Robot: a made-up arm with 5 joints.
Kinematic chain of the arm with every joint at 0, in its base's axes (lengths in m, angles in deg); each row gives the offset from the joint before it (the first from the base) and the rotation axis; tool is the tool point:
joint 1: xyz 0 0 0.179 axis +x
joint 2: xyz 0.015 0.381 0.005 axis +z
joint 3: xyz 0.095 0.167 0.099 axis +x
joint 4: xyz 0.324 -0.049 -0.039 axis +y
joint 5: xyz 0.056 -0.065 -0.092 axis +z
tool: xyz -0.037 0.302 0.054
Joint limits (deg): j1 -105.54..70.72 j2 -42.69..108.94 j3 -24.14..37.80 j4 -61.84..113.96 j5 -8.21..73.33
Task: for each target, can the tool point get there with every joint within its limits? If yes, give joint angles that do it. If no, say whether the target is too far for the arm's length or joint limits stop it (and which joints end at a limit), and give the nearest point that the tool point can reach.
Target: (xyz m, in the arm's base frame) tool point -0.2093 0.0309 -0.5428
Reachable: yes | joints -90.77 78.71 -14.24 20.18 29.22
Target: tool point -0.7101 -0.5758 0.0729
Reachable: no: joint limits stop it (at a limit: joint 1, joint 2, joint 3) | nearest point -0.3637 -0.3003 -0.3629 | short by 0.621 m
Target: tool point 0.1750 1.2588 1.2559
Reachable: no: too far | nearest point 0.0918 0.7565 0.8262 | short by 0.666 m
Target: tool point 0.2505 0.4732 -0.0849
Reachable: yes | joints -45.29 -8.80 6.22 31.94 58.58
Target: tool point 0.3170 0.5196 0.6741
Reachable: yes | joints 46.69 8.64 -16.16 -19.18 21.11
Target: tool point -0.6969 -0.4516 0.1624
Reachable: no: joint limits stop it (at a limit: joint 1, joint 2, joint 3) | nearest point -0.3601 -0.2609 -0.3406 | short by 0.635 m
